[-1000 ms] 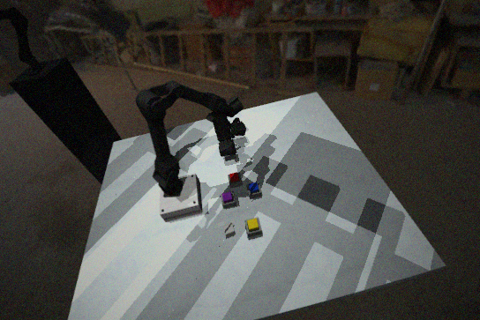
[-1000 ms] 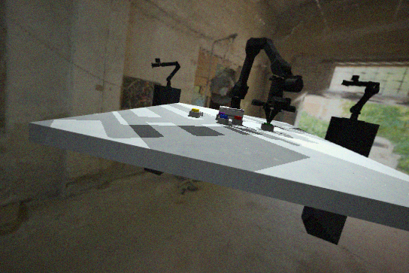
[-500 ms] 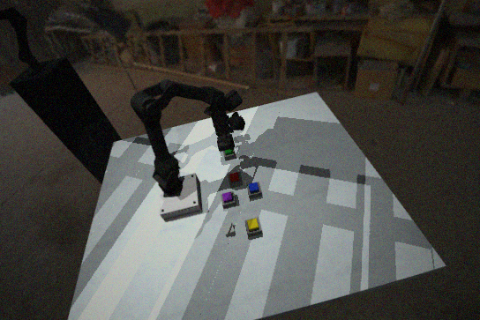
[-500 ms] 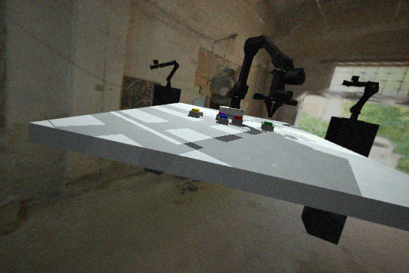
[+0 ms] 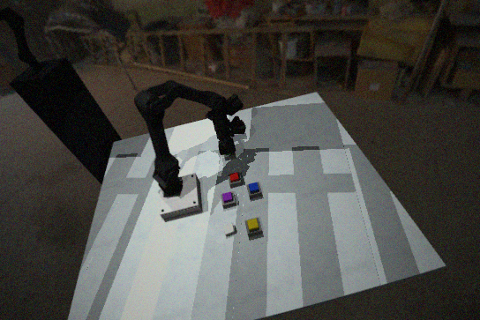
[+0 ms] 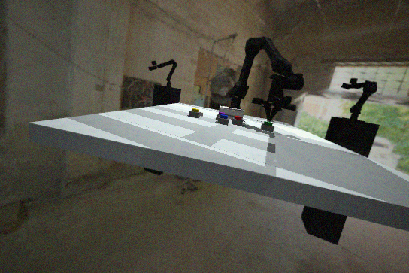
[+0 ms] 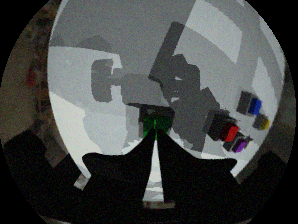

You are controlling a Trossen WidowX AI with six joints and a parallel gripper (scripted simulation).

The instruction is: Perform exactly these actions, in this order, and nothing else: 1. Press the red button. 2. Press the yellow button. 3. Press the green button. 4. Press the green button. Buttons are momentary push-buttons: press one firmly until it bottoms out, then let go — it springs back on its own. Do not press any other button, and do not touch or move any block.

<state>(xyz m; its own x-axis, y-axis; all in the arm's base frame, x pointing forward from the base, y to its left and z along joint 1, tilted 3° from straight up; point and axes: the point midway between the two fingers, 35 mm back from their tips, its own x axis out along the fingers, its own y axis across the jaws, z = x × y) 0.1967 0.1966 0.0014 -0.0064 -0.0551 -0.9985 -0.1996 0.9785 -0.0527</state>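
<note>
Right now my gripper tip is 10 mm above the green button. From my gripper tip the other things lie so: blue button: 100 mm ahead, 200 mm to the right, 10 mm below; then purple button: 10 mm ahead, 230 mm to the right, 10 mm below; then red button: 30 mm ahead, 140 mm to the right, 10 mm below.
</note>
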